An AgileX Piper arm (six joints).
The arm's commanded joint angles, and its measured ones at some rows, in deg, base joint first. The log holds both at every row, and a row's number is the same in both.
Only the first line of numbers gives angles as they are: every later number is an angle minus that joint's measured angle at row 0.
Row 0, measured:
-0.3, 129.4, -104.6, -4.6, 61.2, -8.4
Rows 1 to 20, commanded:
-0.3, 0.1, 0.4, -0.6, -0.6, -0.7
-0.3, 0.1, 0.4, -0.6, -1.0, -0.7
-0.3, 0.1, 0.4, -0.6, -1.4, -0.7
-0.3, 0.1, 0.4, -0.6, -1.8, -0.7
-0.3, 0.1, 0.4, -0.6, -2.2, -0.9
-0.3, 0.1, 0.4, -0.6, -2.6, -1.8
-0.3, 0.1, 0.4, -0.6, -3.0, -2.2
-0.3, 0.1, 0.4, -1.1, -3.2, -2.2
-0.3, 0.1, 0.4, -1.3, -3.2, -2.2
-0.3, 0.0, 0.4, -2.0, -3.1, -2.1
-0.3, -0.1, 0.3, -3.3, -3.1, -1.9
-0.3, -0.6, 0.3, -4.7, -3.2, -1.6
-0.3, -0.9, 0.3, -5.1, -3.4, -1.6
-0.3, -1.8, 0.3, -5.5, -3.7, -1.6
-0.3, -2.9, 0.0, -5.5, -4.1, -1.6
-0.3, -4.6, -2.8, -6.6, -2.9, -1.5
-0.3, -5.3, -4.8, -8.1, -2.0, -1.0
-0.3, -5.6, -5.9, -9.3, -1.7, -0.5
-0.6, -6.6, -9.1, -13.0, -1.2, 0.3
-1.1, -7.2, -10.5, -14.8, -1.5, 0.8
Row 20, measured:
-0.2, -5.7, -8.4, -11.6, -2.1, -0.1
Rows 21 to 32, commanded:
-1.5, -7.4, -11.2, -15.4, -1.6, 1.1
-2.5, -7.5, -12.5, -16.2, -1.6, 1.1
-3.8, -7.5, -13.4, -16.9, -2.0, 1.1
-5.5, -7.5, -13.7, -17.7, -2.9, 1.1
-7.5, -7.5, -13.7, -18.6, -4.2, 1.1
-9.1, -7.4, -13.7, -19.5, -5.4, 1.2
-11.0, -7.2, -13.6, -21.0, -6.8, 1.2
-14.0, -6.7, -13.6, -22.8, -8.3, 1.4
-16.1, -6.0, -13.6, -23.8, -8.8, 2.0
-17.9, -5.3, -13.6, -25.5, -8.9, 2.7
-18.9, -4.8, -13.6, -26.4, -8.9, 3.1
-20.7, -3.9, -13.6, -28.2, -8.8, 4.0
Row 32, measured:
-18.3, -5.2, -13.4, -25.4, -8.5, 2.6
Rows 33 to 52, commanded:
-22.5, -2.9, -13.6, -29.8, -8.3, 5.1
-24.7, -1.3, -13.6, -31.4, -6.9, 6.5
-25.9, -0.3, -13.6, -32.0, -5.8, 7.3
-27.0, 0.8, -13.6, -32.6, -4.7, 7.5
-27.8, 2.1, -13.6, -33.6, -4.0, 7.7
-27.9, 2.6, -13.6, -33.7, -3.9, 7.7
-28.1, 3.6, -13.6, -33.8, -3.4, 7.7
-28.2, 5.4, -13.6, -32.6, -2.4, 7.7
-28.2, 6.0, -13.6, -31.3, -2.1, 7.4
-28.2, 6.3, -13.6, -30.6, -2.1, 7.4
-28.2, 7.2, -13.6, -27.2, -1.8, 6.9
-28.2, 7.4, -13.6, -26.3, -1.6, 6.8
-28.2, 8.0, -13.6, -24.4, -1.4, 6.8
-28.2, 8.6, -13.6, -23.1, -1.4, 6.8
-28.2, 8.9, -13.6, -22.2, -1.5, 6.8
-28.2, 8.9, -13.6, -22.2, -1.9, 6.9
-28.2, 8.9, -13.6, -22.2, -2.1, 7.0
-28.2, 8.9, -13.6, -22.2, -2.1, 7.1
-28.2, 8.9, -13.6, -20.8, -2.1, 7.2
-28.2, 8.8, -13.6, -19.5, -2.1, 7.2
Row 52, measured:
-27.9, 9.0, -13.4, -20.9, -2.0, 7.1
